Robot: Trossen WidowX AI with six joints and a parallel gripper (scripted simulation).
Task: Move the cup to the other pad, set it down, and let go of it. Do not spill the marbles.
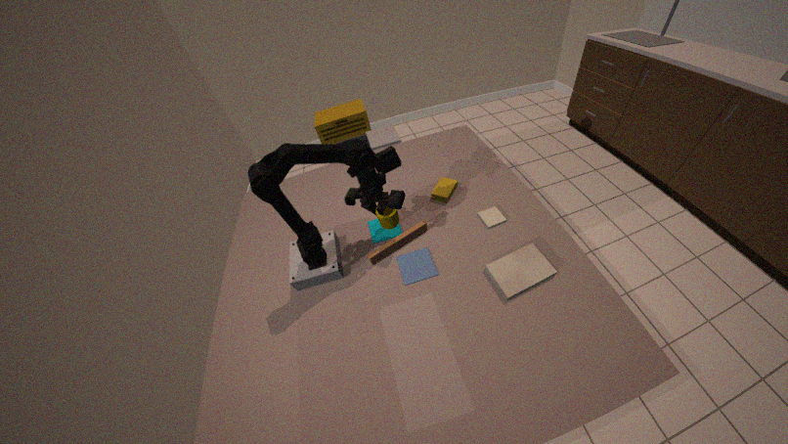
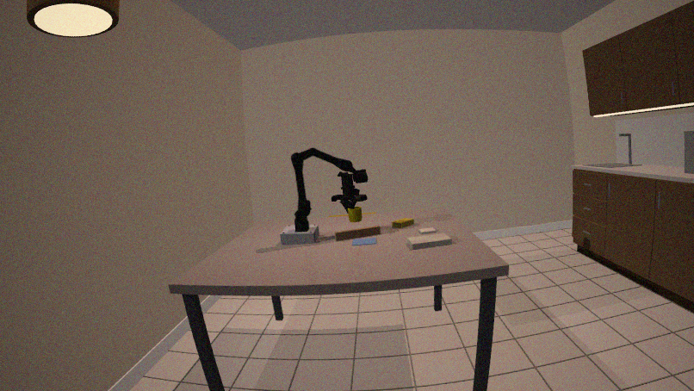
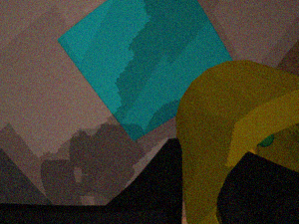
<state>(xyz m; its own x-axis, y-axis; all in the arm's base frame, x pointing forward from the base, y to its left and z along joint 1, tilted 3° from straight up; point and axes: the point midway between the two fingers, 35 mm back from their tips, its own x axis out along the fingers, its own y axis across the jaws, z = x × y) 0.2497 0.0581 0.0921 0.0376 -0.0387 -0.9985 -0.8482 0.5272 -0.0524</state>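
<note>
The wooden bar is 30 mm ahead of my gripper tip, 70 mm to the right of it and 100 mm below it. Round my gripper tip: yellow cup (20 mm ahead, 20 mm to the right); yellow block (280 mm ahead, 110 mm to the left, 90 mm below); blue pad (60 mm ahead, 170 mm to the right, 120 mm below).
</note>
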